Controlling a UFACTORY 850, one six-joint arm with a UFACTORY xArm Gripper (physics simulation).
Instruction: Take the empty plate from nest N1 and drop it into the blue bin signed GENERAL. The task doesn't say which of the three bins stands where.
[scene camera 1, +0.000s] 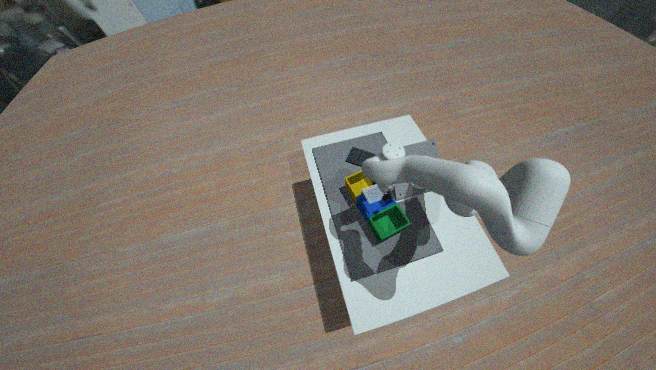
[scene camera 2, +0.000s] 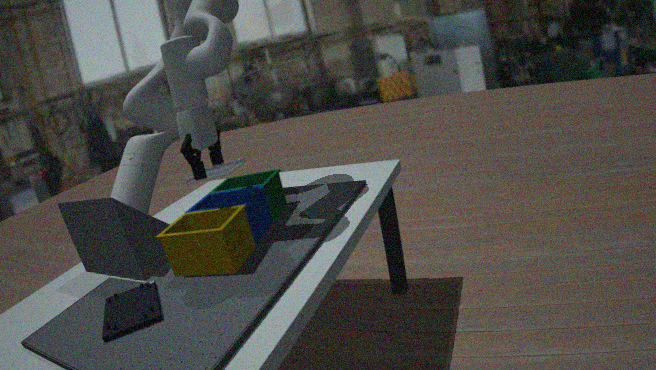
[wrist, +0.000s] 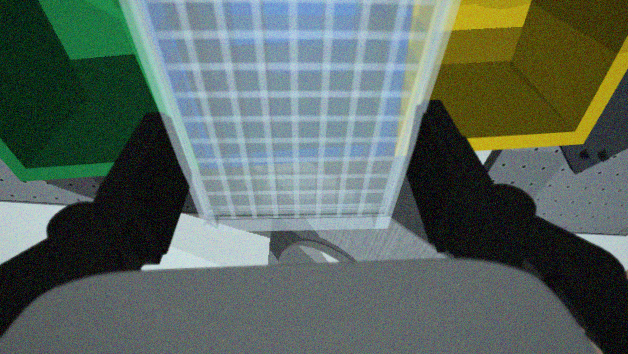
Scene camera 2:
my gripper: 210, 172
dark nest: 125, 311
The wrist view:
my gripper: 295, 139
plate: 279, 122
